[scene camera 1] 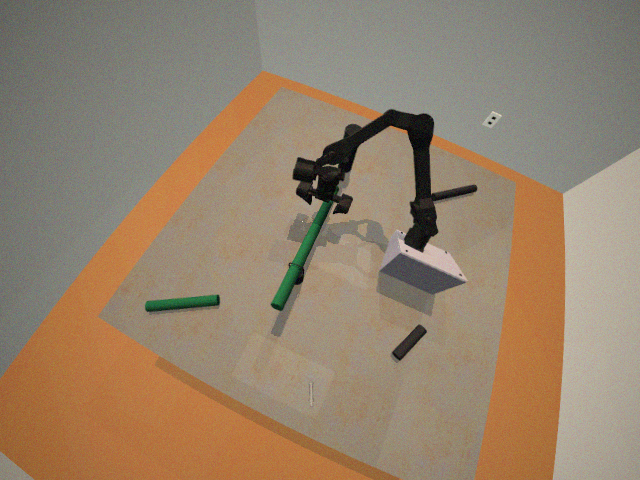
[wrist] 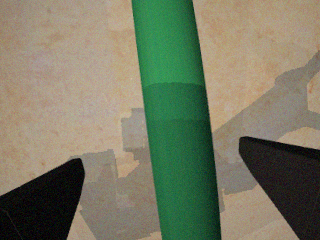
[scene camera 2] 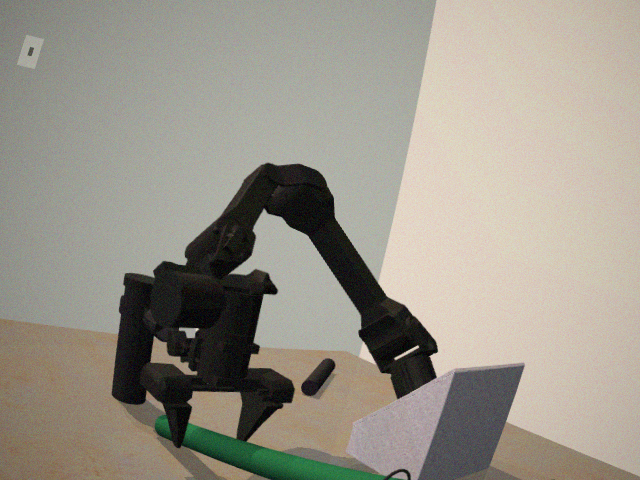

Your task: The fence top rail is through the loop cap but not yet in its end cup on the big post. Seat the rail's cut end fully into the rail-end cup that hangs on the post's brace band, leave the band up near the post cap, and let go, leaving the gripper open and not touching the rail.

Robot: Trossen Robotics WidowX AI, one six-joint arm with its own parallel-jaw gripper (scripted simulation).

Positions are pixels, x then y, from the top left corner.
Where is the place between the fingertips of my gripper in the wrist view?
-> At 163, 155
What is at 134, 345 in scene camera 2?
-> A big dark post.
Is my gripper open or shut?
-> Open.
